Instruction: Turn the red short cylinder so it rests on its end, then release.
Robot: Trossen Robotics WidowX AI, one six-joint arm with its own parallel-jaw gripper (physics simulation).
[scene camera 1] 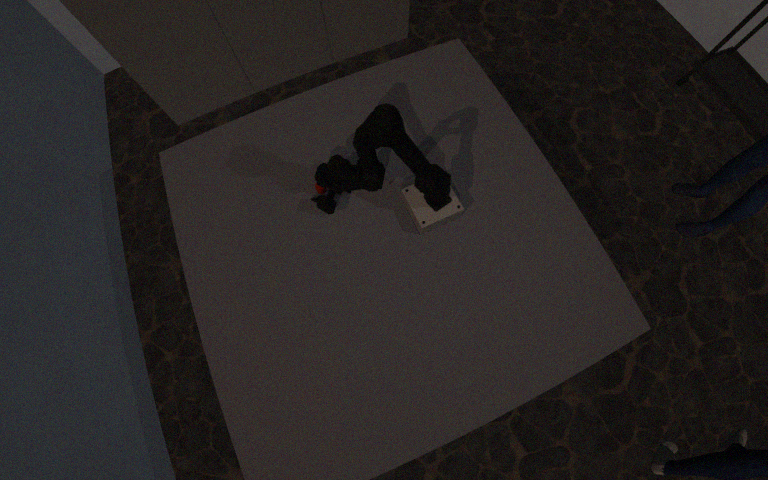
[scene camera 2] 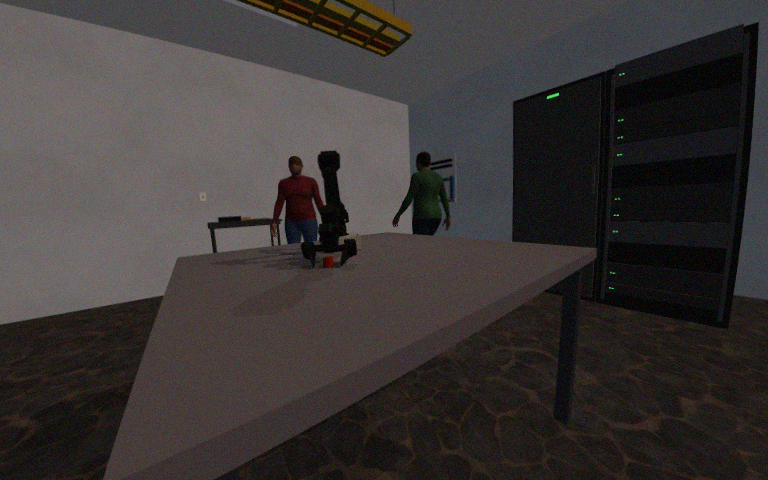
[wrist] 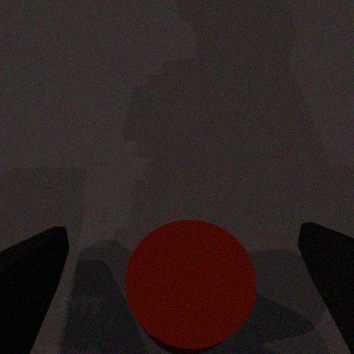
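Note:
The red short cylinder [scene camera 1: 319,187] [scene camera 2: 327,262] [wrist: 191,284] stands upright on its end on the table. In the wrist view its round top face points at the camera, with a thin dark strip of its side below. In scene camera 1 the arm hides much of it. My gripper [scene camera 2: 328,263] [wrist: 185,236] is open, pointing down, with one finger on each side of the cylinder and a gap to it on both sides. The fingertips are low, near the table top.
The table [scene camera 1: 396,316] [scene camera 2: 271,339] carries the arm's pale base plate [scene camera 1: 436,217], to the right of the gripper in scene camera 1. Two people [scene camera 2: 298,198] [scene camera 2: 428,192] stand behind the table in scene camera 2. Dark server racks [scene camera 2: 556,169] stand at the right.

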